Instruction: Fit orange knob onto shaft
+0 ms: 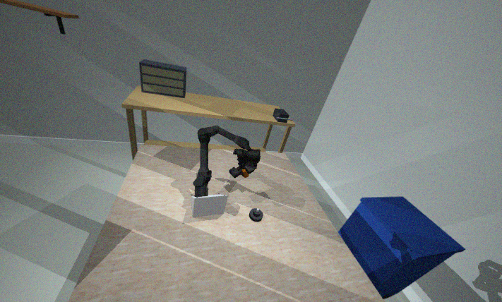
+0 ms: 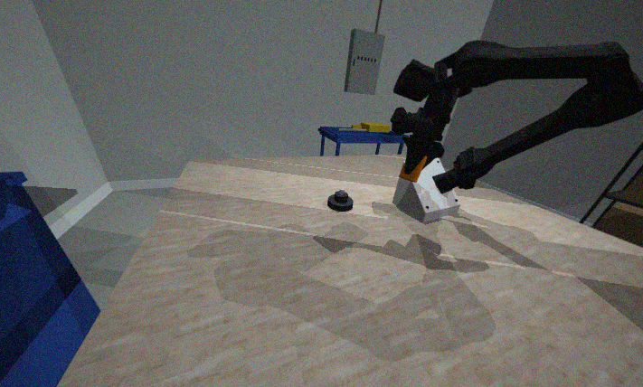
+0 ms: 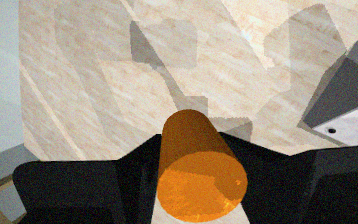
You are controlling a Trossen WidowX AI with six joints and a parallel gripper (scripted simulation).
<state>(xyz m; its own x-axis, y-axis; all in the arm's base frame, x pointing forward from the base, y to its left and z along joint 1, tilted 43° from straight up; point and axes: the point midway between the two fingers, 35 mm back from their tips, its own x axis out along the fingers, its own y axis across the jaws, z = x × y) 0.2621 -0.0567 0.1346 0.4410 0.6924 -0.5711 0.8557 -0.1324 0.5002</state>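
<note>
My gripper tip is 30 mm below the orange knob and 10 mm past it. Round my gripper tip: pedestal 190 mm to the right, 140 mm below, 30 mm ahead.
</note>
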